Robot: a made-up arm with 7 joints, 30 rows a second.
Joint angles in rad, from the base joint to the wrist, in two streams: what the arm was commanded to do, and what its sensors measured. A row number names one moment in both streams.
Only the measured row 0 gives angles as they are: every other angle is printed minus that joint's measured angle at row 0.
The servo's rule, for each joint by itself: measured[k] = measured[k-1] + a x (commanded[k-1-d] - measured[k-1]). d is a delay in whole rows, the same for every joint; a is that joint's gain. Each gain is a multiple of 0.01, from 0.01 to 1. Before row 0 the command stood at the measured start. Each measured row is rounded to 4 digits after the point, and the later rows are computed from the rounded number. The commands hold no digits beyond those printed.
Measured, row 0: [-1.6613, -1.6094, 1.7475, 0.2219, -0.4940, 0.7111, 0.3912]
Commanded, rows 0 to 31: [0.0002, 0.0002, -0.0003, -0.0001, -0.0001, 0.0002, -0.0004]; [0.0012, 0.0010, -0.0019, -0.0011, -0.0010, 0.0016, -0.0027]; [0.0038, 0.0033, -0.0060, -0.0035, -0.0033, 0.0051, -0.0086]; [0.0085, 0.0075, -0.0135, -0.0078, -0.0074, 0.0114, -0.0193]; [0.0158, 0.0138, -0.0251, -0.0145, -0.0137, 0.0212, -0.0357]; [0.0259, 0.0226, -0.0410, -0.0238, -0.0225, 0.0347, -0.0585]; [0.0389, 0.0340, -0.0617, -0.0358, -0.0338, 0.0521, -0.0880]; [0.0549, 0.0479, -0.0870, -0.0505, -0.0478, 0.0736, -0.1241]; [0.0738, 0.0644, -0.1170, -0.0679, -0.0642, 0.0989, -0.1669]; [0.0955, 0.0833, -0.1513, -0.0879, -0.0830, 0.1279, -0.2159]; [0.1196, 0.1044, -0.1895, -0.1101, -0.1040, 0.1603, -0.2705]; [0.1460, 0.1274, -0.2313, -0.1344, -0.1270, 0.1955, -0.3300]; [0.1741, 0.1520, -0.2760, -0.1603, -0.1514, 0.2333, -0.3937]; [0.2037, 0.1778, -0.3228, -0.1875, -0.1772, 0.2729, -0.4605]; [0.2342, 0.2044, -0.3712, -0.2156, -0.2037, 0.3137, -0.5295]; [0.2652, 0.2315, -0.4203, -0.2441, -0.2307, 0.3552, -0.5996]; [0.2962, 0.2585, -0.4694, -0.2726, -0.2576, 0.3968, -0.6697]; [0.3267, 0.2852, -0.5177, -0.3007, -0.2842, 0.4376, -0.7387]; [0.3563, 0.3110, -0.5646, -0.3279, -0.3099, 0.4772, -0.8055]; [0.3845, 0.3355, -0.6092, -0.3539, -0.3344, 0.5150, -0.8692]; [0.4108, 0.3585, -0.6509, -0.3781, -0.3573, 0.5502, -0.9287]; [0.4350, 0.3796, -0.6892, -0.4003, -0.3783, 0.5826, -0.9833]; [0.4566, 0.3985, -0.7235, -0.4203, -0.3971, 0.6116, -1.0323]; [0.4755, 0.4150, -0.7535, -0.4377, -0.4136, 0.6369, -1.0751]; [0.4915, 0.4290, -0.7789, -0.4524, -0.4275, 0.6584, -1.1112]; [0.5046, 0.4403, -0.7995, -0.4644, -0.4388, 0.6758, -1.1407]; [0.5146, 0.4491, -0.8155, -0.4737, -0.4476, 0.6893, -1.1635]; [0.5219, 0.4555, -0.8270, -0.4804, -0.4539, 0.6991, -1.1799]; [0.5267, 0.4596, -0.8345, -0.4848, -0.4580, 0.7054, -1.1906]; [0.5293, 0.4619, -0.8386, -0.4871, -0.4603, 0.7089, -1.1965]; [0.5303, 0.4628, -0.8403, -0.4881, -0.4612, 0.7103, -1.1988]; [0.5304, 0.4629, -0.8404, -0.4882, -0.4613, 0.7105, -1.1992]
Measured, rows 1 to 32: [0.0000, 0.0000, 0.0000, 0.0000, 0.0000, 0.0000, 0.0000]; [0.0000, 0.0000, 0.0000, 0.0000, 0.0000, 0.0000, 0.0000]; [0.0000, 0.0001, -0.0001, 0.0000, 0.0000, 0.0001, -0.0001]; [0.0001, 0.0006, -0.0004, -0.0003, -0.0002, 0.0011, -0.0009]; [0.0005, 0.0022, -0.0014, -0.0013, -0.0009, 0.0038, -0.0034]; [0.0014, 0.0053, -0.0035, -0.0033, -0.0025, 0.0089, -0.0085]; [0.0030, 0.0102, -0.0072, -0.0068, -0.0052, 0.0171, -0.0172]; [0.0055, 0.0174, -0.0129, -0.0121, -0.0094, 0.0289, -0.0304]; [0.0092, 0.0270, -0.0212, -0.0194, -0.0153, 0.0444, -0.0488]; [0.0142, 0.0391, -0.0324, -0.0290, -0.0231, 0.0640, -0.0729]; [0.0208, 0.0538, -0.0468, -0.0411, -0.0330, 0.0874, -0.1030]; [0.0290, 0.0709, -0.0646, -0.0556, -0.0450, 0.1145, -0.1391]; [0.0390, 0.0903, -0.0858, -0.0725, -0.0592, 0.1452, -0.1811]; [0.0508, 0.1118, -0.1105, -0.0917, -0.0755, 0.1789, -0.2287]; [0.0644, 0.1351, -0.1386, -0.1130, -0.0937, 0.2153, -0.2815]; [0.0797, 0.1599, -0.1699, -0.1361, -0.1137, 0.2539, -0.3388]; [0.0967, 0.1857, -0.2041, -0.1607, -0.1353, 0.2940, -0.3998]; [0.1152, 0.2123, -0.2409, -0.1866, -0.1582, 0.3350, -0.4637]; [0.1351, 0.2391, -0.2797, -0.2133, -0.1821, 0.3764, -0.5296]; [0.1562, 0.2658, -0.3202, -0.2404, -0.2066, 0.4174, -0.5965]; [0.1782, 0.2920, -0.3617, -0.2675, -0.2314, 0.4575, -0.6634]; [0.2009, 0.3172, -0.4038, -0.2943, -0.2561, 0.4960, -0.7293]; [0.2240, 0.3412, -0.4458, -0.3203, -0.2804, 0.5323, -0.7931]; [0.2472, 0.3635, -0.4872, -0.3451, -0.3039, 0.5660, -0.8540]; [0.2702, 0.3838, -0.5274, -0.3684, -0.3263, 0.5966, -0.9111]; [0.2928, 0.4019, -0.5658, -0.3899, -0.3473, 0.6236, -0.9636]; [0.3147, 0.4176, -0.6020, -0.4093, -0.3665, 0.6469, -1.0108]; [0.3356, 0.4308, -0.6356, -0.4264, -0.3839, 0.6663, -1.0524]; [0.3553, 0.4414, -0.6662, -0.4411, -0.3992, 0.6817, -1.0880]; [0.3736, 0.4496, -0.6935, -0.4533, -0.4123, 0.6934, -1.1174]; [0.3904, 0.4554, -0.7175, -0.4631, -0.4233, 0.7014, -1.1408]; [0.4057, 0.4592, -0.7381, -0.4705, -0.4322, 0.7064, -1.1586]
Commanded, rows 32 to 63: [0.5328, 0.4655, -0.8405, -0.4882, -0.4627, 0.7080, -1.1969]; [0.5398, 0.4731, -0.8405, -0.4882, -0.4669, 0.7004, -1.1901]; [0.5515, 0.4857, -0.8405, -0.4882, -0.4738, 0.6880, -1.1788]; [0.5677, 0.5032, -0.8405, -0.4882, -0.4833, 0.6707, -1.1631]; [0.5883, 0.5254, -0.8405, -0.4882, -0.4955, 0.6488, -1.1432]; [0.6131, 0.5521, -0.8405, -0.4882, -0.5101, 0.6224, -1.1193]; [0.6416, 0.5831, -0.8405, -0.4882, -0.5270, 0.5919, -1.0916]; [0.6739, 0.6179, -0.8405, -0.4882, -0.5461, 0.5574, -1.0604]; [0.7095, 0.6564, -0.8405, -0.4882, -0.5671, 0.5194, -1.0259]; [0.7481, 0.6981, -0.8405, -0.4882, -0.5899, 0.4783, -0.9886]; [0.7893, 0.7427, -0.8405, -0.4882, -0.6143, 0.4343, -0.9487]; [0.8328, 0.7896, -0.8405, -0.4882, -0.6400, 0.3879, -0.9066]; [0.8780, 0.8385, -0.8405, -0.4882, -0.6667, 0.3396, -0.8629]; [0.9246, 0.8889, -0.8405, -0.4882, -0.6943, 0.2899, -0.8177]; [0.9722, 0.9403, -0.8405, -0.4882, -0.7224, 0.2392, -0.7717]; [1.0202, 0.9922, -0.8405, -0.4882, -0.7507, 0.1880, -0.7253]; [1.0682, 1.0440, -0.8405, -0.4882, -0.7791, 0.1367, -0.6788]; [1.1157, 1.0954, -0.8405, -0.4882, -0.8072, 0.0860, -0.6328]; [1.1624, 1.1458, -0.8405, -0.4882, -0.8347, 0.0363, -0.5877]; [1.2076, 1.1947, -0.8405, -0.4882, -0.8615, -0.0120, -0.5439]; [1.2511, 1.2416, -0.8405, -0.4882, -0.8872, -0.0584, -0.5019]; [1.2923, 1.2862, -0.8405, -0.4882, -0.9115, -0.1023, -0.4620]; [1.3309, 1.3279, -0.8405, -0.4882, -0.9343, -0.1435, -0.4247]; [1.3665, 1.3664, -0.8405, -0.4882, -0.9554, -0.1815, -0.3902]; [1.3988, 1.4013, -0.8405, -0.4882, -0.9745, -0.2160, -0.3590]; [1.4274, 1.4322, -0.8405, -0.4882, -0.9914, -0.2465, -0.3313]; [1.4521, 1.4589, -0.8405, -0.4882, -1.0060, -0.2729, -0.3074]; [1.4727, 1.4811, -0.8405, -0.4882, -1.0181, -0.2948, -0.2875]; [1.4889, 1.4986, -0.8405, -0.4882, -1.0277, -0.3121, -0.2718]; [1.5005, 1.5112, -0.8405, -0.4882, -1.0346, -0.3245, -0.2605]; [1.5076, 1.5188, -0.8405, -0.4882, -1.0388, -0.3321, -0.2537]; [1.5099, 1.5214, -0.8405, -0.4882, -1.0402, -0.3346, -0.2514]
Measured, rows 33 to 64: [0.4194, 0.4613, -0.7555, -0.4760, -0.4392, 0.7090, -1.1715]; [0.4316, 0.4622, -0.7699, -0.4798, -0.4445, 0.7100, -1.1804]; [0.4427, 0.4641, -0.7819, -0.4824, -0.4489, 0.7087, -1.1857]; [0.4534, 0.4693, -0.7919, -0.4842, -0.4532, 0.7031, -1.1871]; [0.4642, 0.4788, -0.8002, -0.4854, -0.4581, 0.6930, -1.1844]; [0.4756, 0.4930, -0.8071, -0.4863, -0.4641, 0.6781, -1.1776]; [0.4880, 0.5118, -0.8128, -0.4869, -0.4716, 0.6585, -1.1666]; [0.5018, 0.5352, -0.8175, -0.4873, -0.4808, 0.6343, -1.1515]; [0.5172, 0.5630, -0.8214, -0.4876, -0.4919, 0.6059, -1.1323]; [0.5344, 0.5948, -0.8246, -0.4878, -0.5049, 0.5734, -1.1093]; [0.5537, 0.6305, -0.8273, -0.4879, -0.5198, 0.5372, -1.0826]; [0.5751, 0.6697, -0.8295, -0.4880, -0.5366, 0.4977, -1.0525]; [0.5987, 0.7120, -0.8314, -0.4881, -0.5552, 0.4552, -1.0193]; [0.6245, 0.7570, -0.8329, -0.4881, -0.5756, 0.4101, -0.9832]; [0.6524, 0.8043, -0.8342, -0.4881, -0.5975, 0.3629, -0.9447]; [0.6823, 0.8534, -0.8353, -0.4881, -0.6207, 0.3140, -0.9041]; [0.7142, 0.9038, -0.8362, -0.4881, -0.6451, 0.2639, -0.8617]; [0.7479, 0.9551, -0.8369, -0.4881, -0.6704, 0.2130, -0.8181]; [0.7831, 1.0067, -0.8375, -0.4881, -0.6965, 0.1619, -0.7735]; [0.8197, 1.0581, -0.8380, -0.4881, -0.7231, 0.1110, -0.7285]; [0.8574, 1.1090, -0.8384, -0.4881, -0.7499, 0.0610, -0.6834]; [0.8959, 1.1587, -0.8388, -0.4881, -0.7767, 0.0121, -0.6388]; [0.9350, 1.2068, -0.8391, -0.4881, -0.8032, -0.0351, -0.5950]; [0.9743, 1.2529, -0.8393, -0.4881, -0.8292, -0.0801, -0.5524]; [1.0135, 1.2964, -0.8395, -0.4881, -0.8544, -0.1226, -0.5115]; [1.0523, 1.3370, -0.8397, -0.4881, -0.8786, -0.1621, -0.4727]; [1.0904, 1.3743, -0.8398, -0.4881, -0.9016, -0.1982, -0.4363]; [1.1275, 1.4079, -0.8399, -0.4881, -0.9232, -0.2306, -0.4027]; [1.1632, 1.4375, -0.8400, -0.4881, -0.9431, -0.2589, -0.3722]; [1.1972, 1.4628, -0.8401, -0.4881, -0.9611, -0.2830, -0.3451]; [1.2293, 1.4836, -0.8402, -0.4881, -0.9771, -0.3025, -0.3216]; [1.2591, 1.4996, -0.8403, -0.4881, -0.9909, -0.3172, -0.3020]
